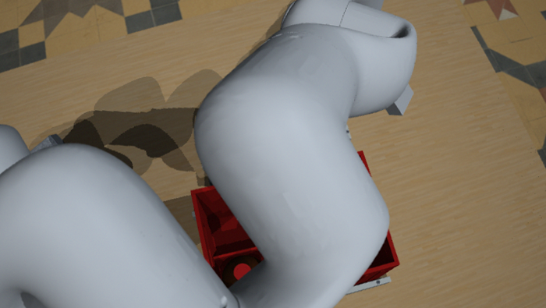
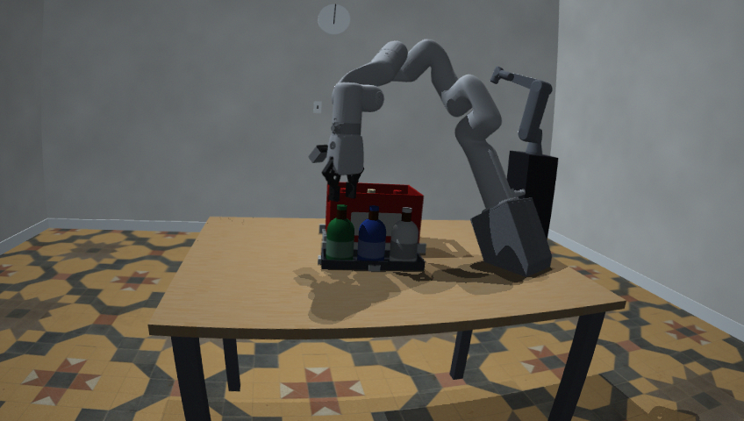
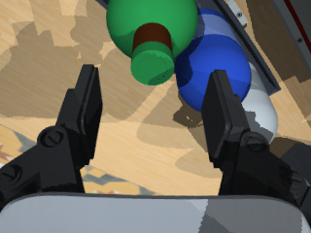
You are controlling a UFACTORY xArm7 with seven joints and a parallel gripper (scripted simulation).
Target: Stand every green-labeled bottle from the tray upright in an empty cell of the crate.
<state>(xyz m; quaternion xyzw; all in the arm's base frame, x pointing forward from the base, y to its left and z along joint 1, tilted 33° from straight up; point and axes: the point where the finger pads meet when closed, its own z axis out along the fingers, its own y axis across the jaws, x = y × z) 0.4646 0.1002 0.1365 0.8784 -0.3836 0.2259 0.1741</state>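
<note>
The green bottle lies 110 mm below my hand. The rest, counted from my hand: dark tray: 90 mm behind, 10 mm to the left, 180 mm below; then white bottle: 170 mm behind, 20 mm to the left, 110 mm below; then blue bottle: 90 mm behind, 10 mm to the left, 110 mm below.
</note>
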